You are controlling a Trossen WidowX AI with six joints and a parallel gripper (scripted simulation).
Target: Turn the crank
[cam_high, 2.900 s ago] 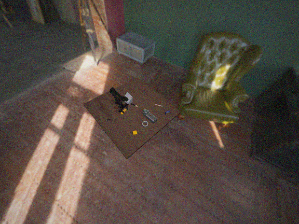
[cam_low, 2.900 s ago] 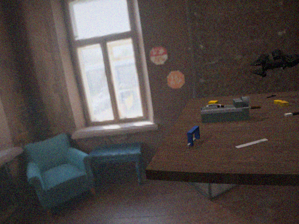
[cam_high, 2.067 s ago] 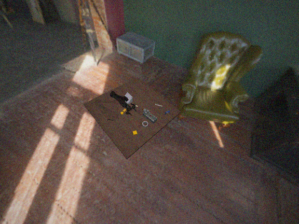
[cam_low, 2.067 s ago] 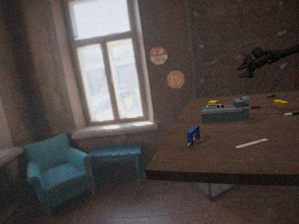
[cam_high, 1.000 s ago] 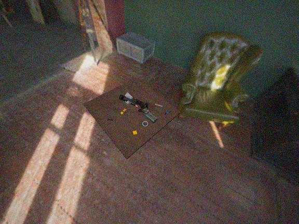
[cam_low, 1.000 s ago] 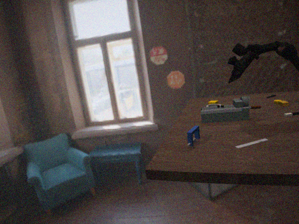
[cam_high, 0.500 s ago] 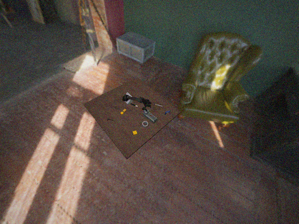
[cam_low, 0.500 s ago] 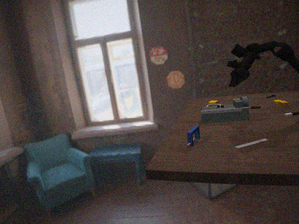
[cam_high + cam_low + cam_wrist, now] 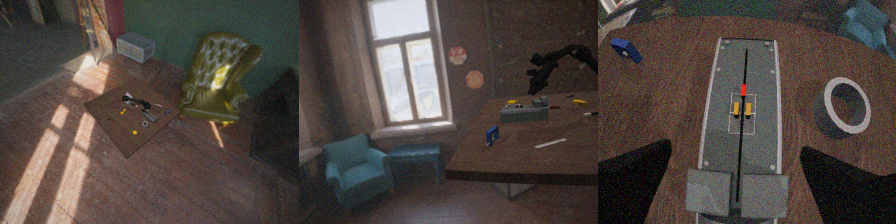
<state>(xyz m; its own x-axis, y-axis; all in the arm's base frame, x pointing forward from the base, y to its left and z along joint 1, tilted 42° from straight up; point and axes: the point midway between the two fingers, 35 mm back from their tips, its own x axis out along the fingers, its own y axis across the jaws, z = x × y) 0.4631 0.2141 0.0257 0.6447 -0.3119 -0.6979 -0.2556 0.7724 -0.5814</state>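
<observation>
The crank handle lies 130 mm behind my gripper tip, 80 mm below it and 20 mm to the right of it. From my gripper tip the other things lie so: blue u-shaped piece (350 mm to the left, 140 mm ahead, 110 mm below); then white strip (340 mm to the left, 140 mm below, 100 mm behind); then red pointer (70 mm ahead, 60 mm below, 20 mm to the left).
</observation>
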